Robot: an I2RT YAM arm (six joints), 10 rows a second.
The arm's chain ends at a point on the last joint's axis. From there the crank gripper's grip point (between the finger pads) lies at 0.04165 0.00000 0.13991 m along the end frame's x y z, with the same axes.
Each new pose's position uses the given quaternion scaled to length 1; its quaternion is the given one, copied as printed.
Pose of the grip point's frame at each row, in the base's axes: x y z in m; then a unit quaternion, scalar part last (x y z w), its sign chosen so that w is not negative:
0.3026 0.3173 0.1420 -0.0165 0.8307 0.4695 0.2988
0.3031 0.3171 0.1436 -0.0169 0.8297 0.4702 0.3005
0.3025 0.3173 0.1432 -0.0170 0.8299 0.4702 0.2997
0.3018 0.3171 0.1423 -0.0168 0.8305 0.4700 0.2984
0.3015 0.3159 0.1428 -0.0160 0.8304 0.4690 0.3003
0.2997 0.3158 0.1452 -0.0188 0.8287 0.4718 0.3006
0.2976 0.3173 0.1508 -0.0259 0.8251 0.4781 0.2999
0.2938 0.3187 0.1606 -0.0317 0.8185 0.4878 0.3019
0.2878 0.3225 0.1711 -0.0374 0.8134 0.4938 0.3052
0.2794 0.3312 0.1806 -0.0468 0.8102 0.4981 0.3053
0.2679 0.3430 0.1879 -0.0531 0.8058 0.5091 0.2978
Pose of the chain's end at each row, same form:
0.2695 0.1962 0.2166 -0.0165 0.8307 0.4695 0.2988
0.2697 0.1959 0.2178 -0.0169 0.8297 0.4702 0.3005
0.2693 0.1961 0.2175 -0.0170 0.8299 0.4702 0.2997
0.2689 0.1959 0.2168 -0.0168 0.8305 0.4700 0.2984
0.2679 0.1949 0.2173 -0.0160 0.8304 0.4690 0.3003
0.2666 0.1943 0.2190 -0.0188 0.8287 0.4718 0.3006
0.2659 0.1946 0.2232 -0.0259 0.8251 0.4781 0.2999
0.2630 0.1942 0.2303 -0.0317 0.8185 0.4878 0.3019
0.2573 0.1969 0.2389 -0.0374 0.8134 0.4938 0.3052
0.2504 0.2048 0.2475 -0.0468 0.8102 0.4981 0.3053
0.2423 0.2147 0.2527 -0.0531 0.8058 0.5091 0.2978

